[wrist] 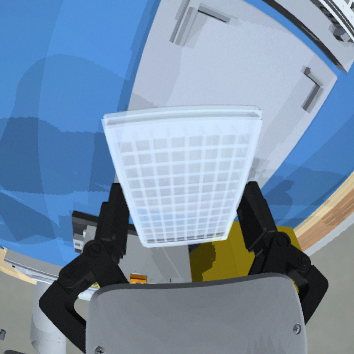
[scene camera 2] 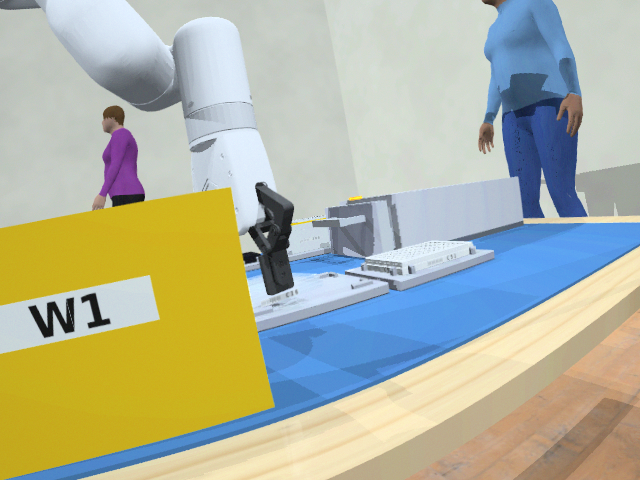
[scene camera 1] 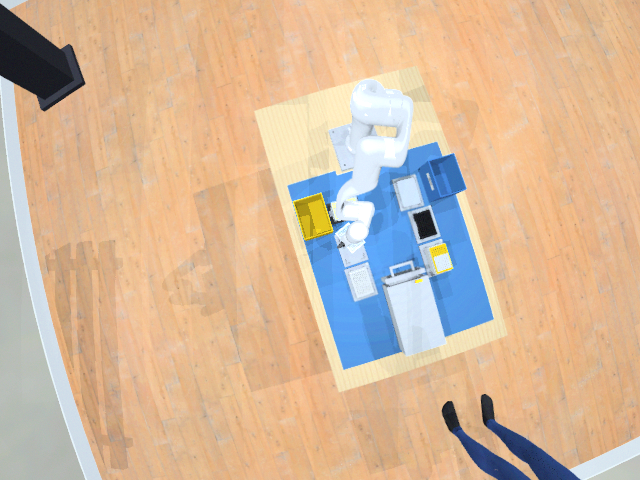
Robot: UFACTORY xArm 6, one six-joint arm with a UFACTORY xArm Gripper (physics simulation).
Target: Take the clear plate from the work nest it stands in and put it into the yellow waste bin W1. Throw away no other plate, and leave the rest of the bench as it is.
Labels:
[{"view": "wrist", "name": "my gripper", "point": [185, 194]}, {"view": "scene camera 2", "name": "my gripper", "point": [256, 289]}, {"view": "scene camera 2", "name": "yellow-and-white box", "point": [304, 237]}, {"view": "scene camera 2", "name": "grey machine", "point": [462, 212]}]

